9 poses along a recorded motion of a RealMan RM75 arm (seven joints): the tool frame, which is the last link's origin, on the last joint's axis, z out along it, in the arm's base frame.
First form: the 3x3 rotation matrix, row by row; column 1 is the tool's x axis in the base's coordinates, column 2 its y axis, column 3 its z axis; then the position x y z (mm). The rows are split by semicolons.
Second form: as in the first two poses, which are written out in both.
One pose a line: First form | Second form
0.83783 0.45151 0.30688; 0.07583 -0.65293 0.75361; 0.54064 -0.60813 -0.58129; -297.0 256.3 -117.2 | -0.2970 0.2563 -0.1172 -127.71 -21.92 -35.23
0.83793 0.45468 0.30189; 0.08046 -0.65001 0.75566; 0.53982 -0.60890 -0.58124; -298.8 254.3 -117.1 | -0.2988 0.2543 -0.1171 -127.59 -22.25 -34.99
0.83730 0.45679 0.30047; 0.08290 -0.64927 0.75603; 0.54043 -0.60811 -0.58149; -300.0 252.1 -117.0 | -0.3000 0.2521 -0.1170 -127.57 -22.44 -34.96
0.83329 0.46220 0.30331; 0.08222 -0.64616 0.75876; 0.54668 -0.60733 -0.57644; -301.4 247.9 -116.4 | -0.3014 0.2479 -0.1164 -127.24 -22.67 -35.39
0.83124 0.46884 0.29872; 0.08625 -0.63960 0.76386; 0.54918 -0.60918 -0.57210; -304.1 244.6 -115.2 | -0.3041 0.2446 -0.1152 -126.80 -23.13 -35.33
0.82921 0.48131 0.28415; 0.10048 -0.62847 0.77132; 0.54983 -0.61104 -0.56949; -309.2 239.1 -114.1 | -0.3092 0.2391 -0.1141 -126.25 -24.26 -34.78
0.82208 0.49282 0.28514; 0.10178 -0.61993 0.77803; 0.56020 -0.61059 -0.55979; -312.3 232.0 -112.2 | -0.3123 0.2320 -0.1122 -125.52 -24.86 -35.35
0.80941 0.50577 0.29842; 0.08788 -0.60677 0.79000; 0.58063 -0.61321 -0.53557; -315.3 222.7 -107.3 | -0.3153 0.2227 -0.1073 -124.03 -24.94 -36.94
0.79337 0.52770 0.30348; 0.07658 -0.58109 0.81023; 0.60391 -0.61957 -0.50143; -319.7 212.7 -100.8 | -0.3197 0.2127 -0.1008 -121.68 -25.57 -38.39
